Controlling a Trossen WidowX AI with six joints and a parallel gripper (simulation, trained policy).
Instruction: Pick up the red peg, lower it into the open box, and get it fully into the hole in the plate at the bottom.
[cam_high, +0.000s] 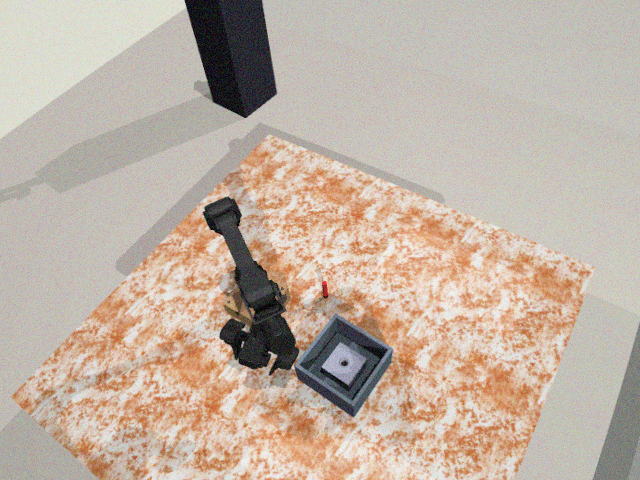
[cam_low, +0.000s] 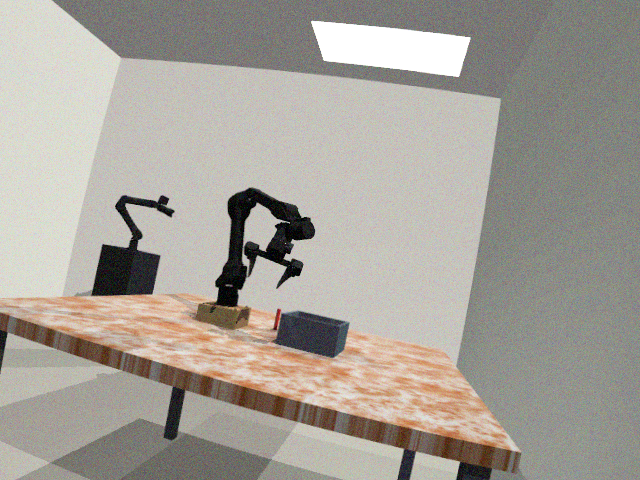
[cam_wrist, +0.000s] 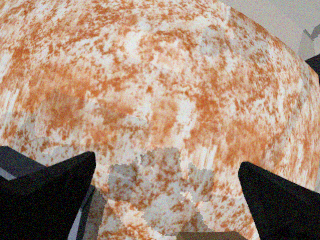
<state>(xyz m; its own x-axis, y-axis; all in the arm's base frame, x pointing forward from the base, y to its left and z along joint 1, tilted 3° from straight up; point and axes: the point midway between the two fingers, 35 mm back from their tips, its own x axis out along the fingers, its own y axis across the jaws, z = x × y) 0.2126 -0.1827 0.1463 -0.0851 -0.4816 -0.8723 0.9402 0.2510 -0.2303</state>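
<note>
My gripper tip is now 5 cm past the red peg, 34 cm to the right of it and 14 cm above it. Also, from my gripper tip: light grey plate (14 cm ahead, 18 cm to the left, 14 cm below); grey box (14 cm ahead, 18 cm to the left, 16 cm below).
</note>
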